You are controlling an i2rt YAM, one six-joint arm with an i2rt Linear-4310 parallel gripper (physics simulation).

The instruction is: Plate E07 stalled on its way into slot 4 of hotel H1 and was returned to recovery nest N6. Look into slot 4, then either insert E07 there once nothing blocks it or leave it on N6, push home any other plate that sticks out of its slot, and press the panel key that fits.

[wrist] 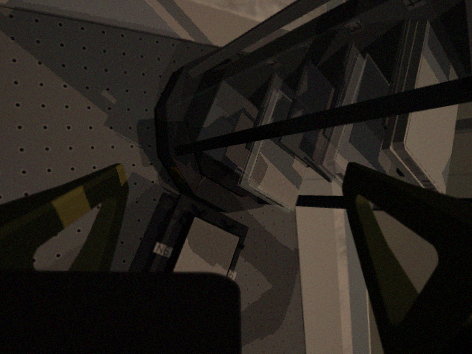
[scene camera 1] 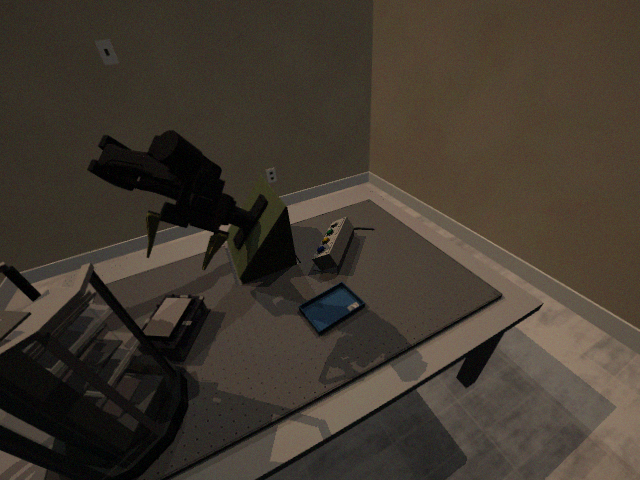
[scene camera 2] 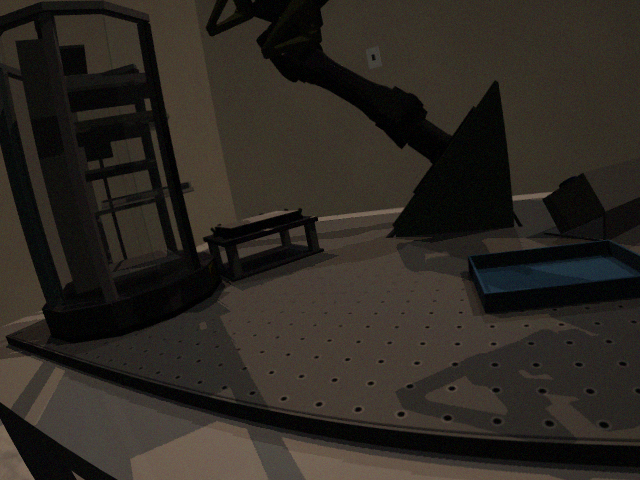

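Seen in the pictures: gripper, between the fingertips: [wrist: 235, 175] [scene camera 1: 176, 264] [scene camera 2: 234, 42]; arm's base, origin of its link: [scene camera 1: 250, 222] [scene camera 2: 447, 153].
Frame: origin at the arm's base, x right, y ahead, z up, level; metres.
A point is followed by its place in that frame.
Note:
Plate E07 [scene camera 1: 168, 316] {x 0.296, y 0.247, z -0.050 m} [scene camera 2: 263, 222] {x 0.267, y 0.270, z -0.054 m} [wrist: 209, 245] {x 0.314, y 0.274, z -0.050 m}, pale and flat, lies on dark nest N6 [scene camera 2: 233, 262] {x 0.289, y 0.335, z -0.097 m} [wrist: 162, 249] {x 0.256, y 0.280, z -0.064 m}. Hotel H1 [scene camera 1: 116, 307] {x 0.296, y 0.410, z 0.163 m} [scene camera 2: 162, 118] {x 0.294, y 0.402, z 0.113 m} [wrist: 300, 119] {x 0.294, y 0.402, z 0.130 m} is a dark open tower with several levels beside it. A clear-edged low plate [scene camera 2: 187, 187] {x 0.322, y 0.358, z 0.023 m} [wrist: 272, 172] {x 0.358, y 0.361, z 0.030 m} sticks out past the hotel's post. Higher up, a pale plate [wrist: 432, 130] {x 0.382, y 0.386, z 0.191 m} shows at the right of the wrist view. What is inside slot 4 cannot be told. My gripper [scene camera 1: 176, 262] {x 0.191, y 0.367, z 0.178 m} [scene camera 2: 238, 44] {x 0.191, y 0.367, z 0.178 m} [wrist: 235, 175] {x 0.191, y 0.367, z 0.178 m} is open and empty, raised above and away from the nest. The key panel [scene camera 1: 338, 245] {x -0.230, y 0.209, z -0.058 m} has blue, yellow and green keys.
A blue tray [scene camera 1: 330, 310] {x -0.105, y 0.383, z -0.122 m} [scene camera 2: 558, 273] {x -0.116, y 0.365, z -0.122 m} lies on the perforated board [scene camera 1: 248, 361] {x 0.142, y 0.421, z -0.124 m} [scene camera 2: 310, 356] {x 0.083, y 0.512, z -0.124 m} [wrist: 45, 105] {x 0.155, y 0.462, z -0.124 m}, in front of the panel. The wedge-shaped arm mount [scene camera 1: 268, 250] {x -0.014, y 0.142, z -0.033 m} [scene camera 2: 465, 180] {x -0.030, y 0.142, z -0.044 m} stands behind it. A cable [scene camera 1: 364, 228] {x -0.406, y 0.099, z -0.119 m} leaves the panel.

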